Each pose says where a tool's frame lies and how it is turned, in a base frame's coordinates. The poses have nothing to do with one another.
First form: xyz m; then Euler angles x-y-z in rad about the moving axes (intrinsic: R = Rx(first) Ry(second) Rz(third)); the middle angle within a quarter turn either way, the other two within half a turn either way.
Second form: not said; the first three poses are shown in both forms.
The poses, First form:
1: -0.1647, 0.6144, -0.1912, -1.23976, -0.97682, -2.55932
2: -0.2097, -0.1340, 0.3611, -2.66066, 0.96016, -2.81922
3: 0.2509, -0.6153, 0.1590, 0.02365, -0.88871, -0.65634
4: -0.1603, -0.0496, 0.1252, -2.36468, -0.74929, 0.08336
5: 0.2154, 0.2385, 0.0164, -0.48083, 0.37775, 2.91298
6: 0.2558, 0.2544, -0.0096, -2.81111, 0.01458, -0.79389
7: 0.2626, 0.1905, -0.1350, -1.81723, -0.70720, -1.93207
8: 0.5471, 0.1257, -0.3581, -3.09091, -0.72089, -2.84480
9: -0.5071, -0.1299, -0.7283, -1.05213, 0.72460, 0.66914
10: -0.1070, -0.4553, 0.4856, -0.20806, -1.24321, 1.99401
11: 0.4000, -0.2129, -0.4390, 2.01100, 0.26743, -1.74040
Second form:
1: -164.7, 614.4, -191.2, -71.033, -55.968, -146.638
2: -209.7, -134.0, 361.1, -152.445, 55.013, -161.529
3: 250.9, -615.3, 159.0, 1.355, -50.919, -37.606
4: -160.3, -49.6, 125.2, -135.486, -42.931, 4.776
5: 215.4, 238.5, 16.4, -27.550, 21.643, 166.901
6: 255.8, 254.4, -9.6, -161.065, 0.835, -45.487
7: 262.6, 190.5, -135.0, -104.120, -40.520, -110.699
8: 547.1, 125.7, -358.1, -177.096, -41.304, -162.995
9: -507.1, -129.9, -728.3, -60.283, 41.517, 38.339
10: -107.0, -455.3, 485.6, -11.921, -71.231, 114.248
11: 400.0, -212.9, -439.0, 115.222, 15.323, -99.718
